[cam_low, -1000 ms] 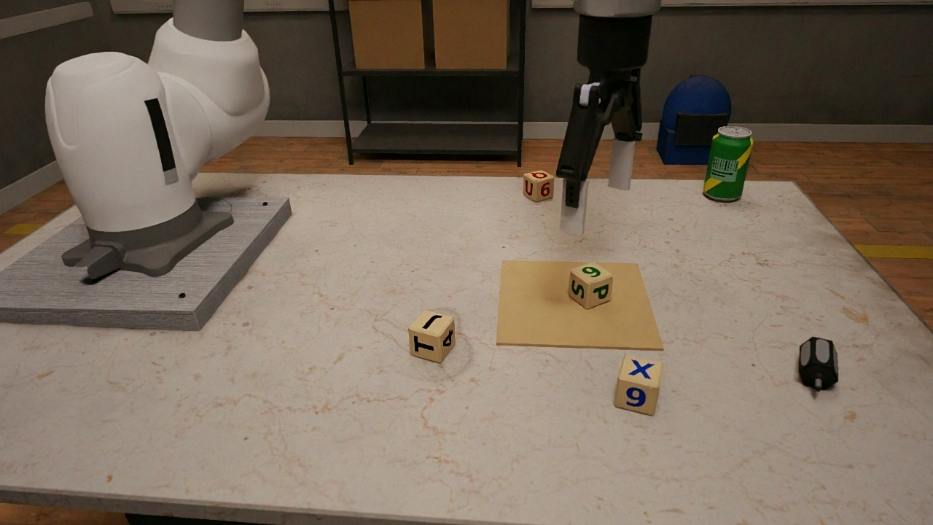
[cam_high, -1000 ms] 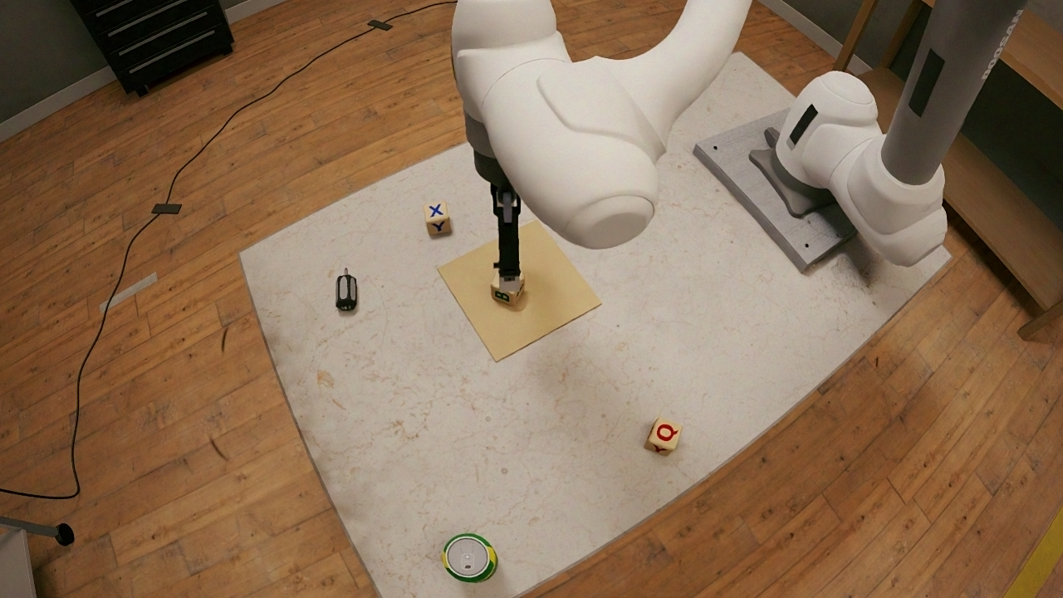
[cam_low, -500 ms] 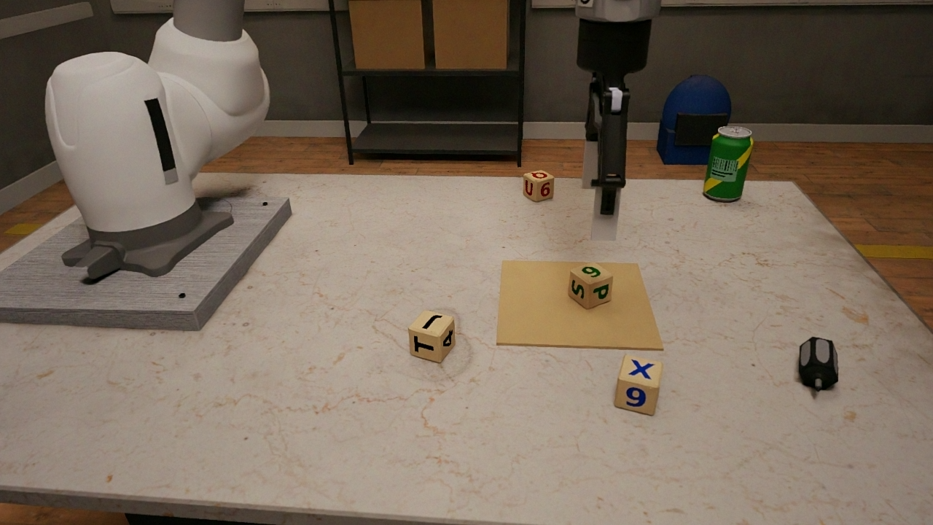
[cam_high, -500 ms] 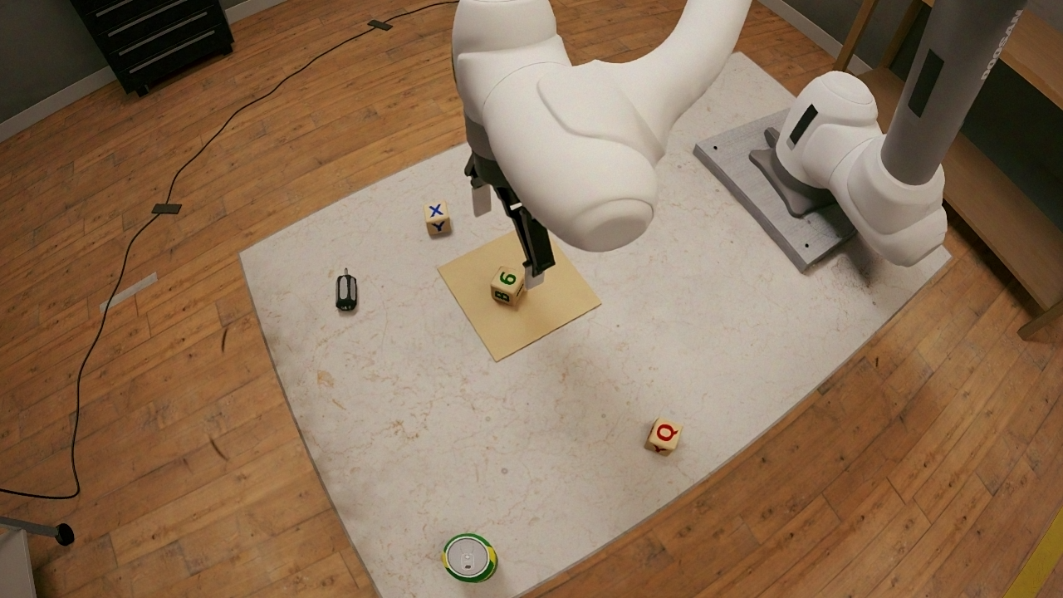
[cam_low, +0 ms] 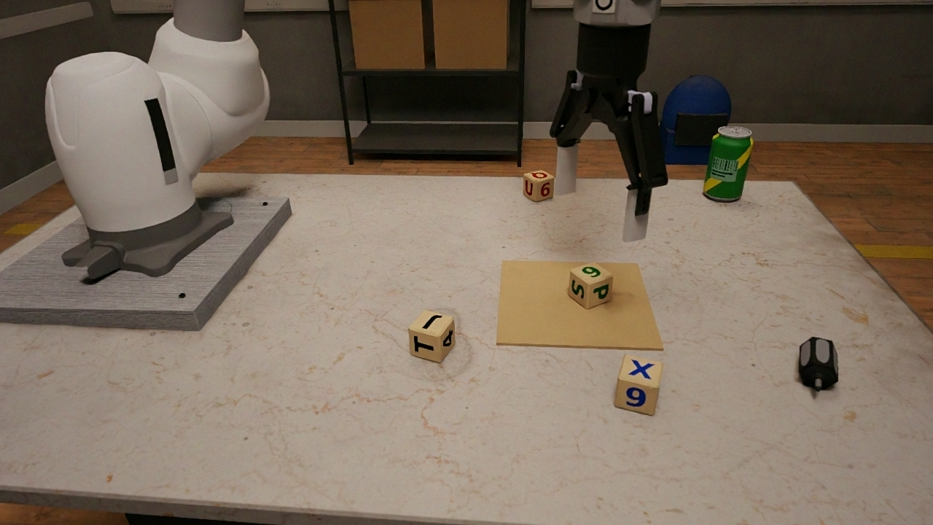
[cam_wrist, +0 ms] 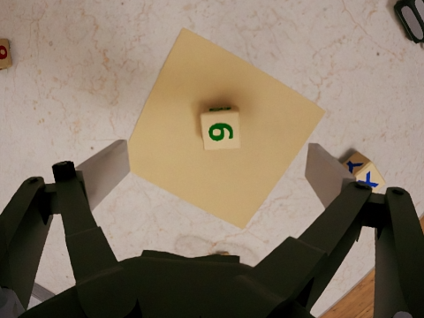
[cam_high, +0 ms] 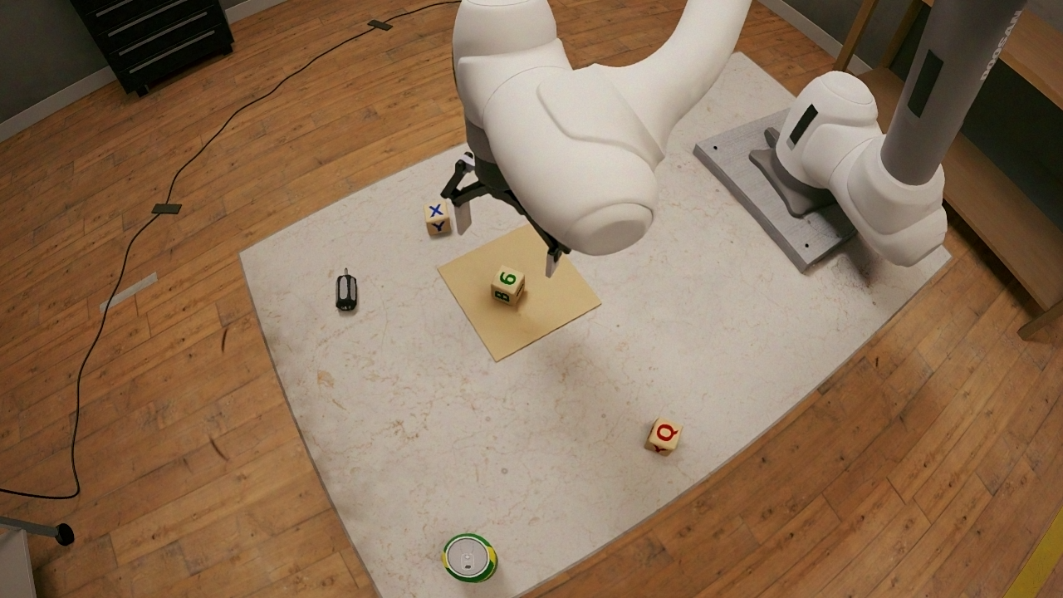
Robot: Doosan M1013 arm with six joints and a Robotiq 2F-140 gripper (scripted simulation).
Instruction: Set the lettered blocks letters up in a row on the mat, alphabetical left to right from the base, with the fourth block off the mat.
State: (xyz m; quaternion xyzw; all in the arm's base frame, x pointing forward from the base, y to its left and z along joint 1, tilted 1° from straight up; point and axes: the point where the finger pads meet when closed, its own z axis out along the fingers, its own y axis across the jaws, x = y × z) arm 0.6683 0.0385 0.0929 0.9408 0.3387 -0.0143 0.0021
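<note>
The tan mat lies 2 cm behind my hand, 1 cm to the right of it and 14 cm below it. Also, from my hand: black tool 26 cm ahead, 10 cm to the right, 12 cm below; then green can 20 cm ahead, 40 cm to the left, 8 cm below.
</note>
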